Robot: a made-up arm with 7 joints. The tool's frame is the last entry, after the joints.
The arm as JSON. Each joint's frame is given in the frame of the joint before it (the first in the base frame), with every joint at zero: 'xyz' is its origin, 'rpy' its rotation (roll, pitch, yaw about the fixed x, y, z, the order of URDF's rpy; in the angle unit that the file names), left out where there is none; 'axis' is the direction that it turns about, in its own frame. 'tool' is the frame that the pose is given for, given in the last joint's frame.
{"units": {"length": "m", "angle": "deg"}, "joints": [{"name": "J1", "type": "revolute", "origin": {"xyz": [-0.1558, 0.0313, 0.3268], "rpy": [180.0, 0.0, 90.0]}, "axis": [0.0, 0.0, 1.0]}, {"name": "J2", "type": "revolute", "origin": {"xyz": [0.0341, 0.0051, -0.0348], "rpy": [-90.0, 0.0, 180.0]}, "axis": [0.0, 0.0, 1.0]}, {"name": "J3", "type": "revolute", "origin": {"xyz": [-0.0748, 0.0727, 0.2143], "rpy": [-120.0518, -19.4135, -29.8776]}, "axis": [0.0, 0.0, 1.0]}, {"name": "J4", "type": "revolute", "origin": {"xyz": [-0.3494, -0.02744, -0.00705], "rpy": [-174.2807, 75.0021, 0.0]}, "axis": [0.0, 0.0, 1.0]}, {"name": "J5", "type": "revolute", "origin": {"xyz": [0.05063, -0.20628, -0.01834], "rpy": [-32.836, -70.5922, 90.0]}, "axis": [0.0, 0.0, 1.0]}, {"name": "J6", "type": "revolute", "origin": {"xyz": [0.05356, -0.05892, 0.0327], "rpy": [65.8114, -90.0, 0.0]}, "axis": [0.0, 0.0, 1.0]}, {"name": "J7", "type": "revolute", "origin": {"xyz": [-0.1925, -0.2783, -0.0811], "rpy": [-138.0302, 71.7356, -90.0]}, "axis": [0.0, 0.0, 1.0]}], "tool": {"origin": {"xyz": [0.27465, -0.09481, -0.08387], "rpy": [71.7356, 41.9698, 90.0]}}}
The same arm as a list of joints. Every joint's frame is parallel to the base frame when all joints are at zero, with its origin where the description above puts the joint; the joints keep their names.
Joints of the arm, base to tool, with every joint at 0 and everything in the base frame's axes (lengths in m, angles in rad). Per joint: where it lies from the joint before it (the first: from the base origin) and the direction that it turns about. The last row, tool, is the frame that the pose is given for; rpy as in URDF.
J1: axis 0 0 -1 offset -0.1558 0.0313 0.3268
J2: axis -1 0 0 offset 0.0051 0.0341 0.0348
J3: axis 0.47231 -0.575512 0.667614 offset -0.2143 0.0748 0.0727
J4: axis 0.279199 0.934195 0.222099 offset 0.0904 0.2898 0.1753
J5: axis 1 0 0 offset 0.1309 -0.0190 -0.1672
J6: axis 0 0 -1 offset 0.0327 0.0730 -0.0318
J7: axis 0.668739 -0.706041 0.233013 offset -0.1925 0.2783 0.0811
tool: offset 0.0144 0.2055 0.2214 rpy 0.0000 0.0000 3.1416

